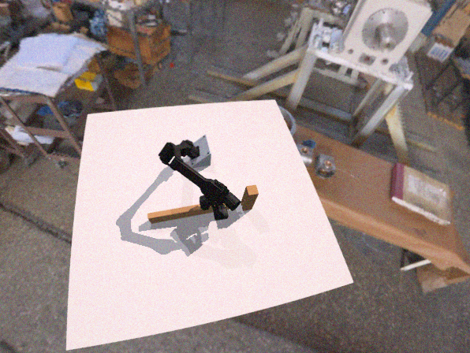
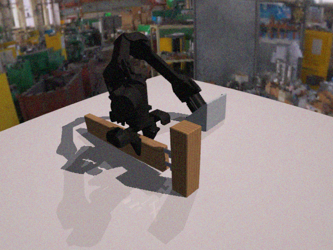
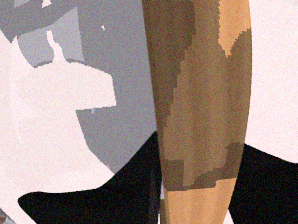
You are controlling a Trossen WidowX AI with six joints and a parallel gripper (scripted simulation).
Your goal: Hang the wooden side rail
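The wooden headboard post is 1 cm behind my gripper tip, 16 cm to the left of it and 4 cm above it.
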